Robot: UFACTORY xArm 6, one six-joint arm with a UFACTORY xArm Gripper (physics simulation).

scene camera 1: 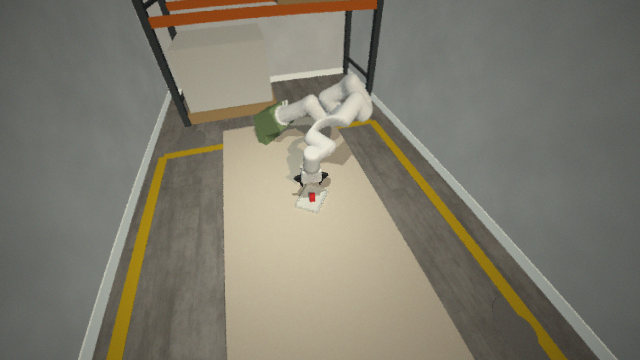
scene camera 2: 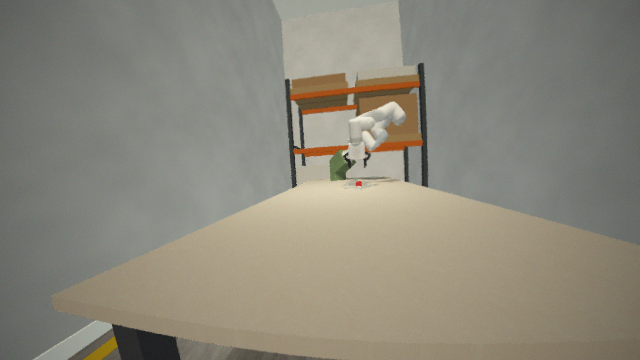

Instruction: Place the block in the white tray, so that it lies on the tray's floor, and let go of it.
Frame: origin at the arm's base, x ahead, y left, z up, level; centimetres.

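Where they show: gripper, fingertip midpoint: (scene camera 1: 310,183) (scene camera 2: 357,167); arm's base, origin of the base link: (scene camera 1: 282,115) (scene camera 2: 347,156).
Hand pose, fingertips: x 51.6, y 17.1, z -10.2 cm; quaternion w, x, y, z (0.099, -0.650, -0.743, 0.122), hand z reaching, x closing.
Each offset is from my fingertips to the top centre of the thing. Level surfaces: height alone.
The red block @(dx -0.2, dy +0.5, dz -9.1 cm) (scene camera 1: 312,197) (scene camera 2: 359,184) lies inside the white tray @(dx -0.3, dy +0.3, dz -10.8 cm) (scene camera 1: 304,205), on its floor, near the middle. In the scene camera 2 view the tray shows as a thin pale shape around the block. My gripper (scene camera 1: 311,183) (scene camera 2: 357,165) is open and empty, with its black fingers spread wide. It hangs above the block and the tray, clear of both.
The tray stands on a long beige table @(dz -12.8 cm) (scene camera 1: 310,280) (scene camera 2: 330,260). A green angular object (scene camera 1: 268,125) (scene camera 2: 338,166) is at the table's far end, beside the arm's base. A rack (scene camera 1: 159,60) (scene camera 2: 424,125) with boxes stands behind the table.
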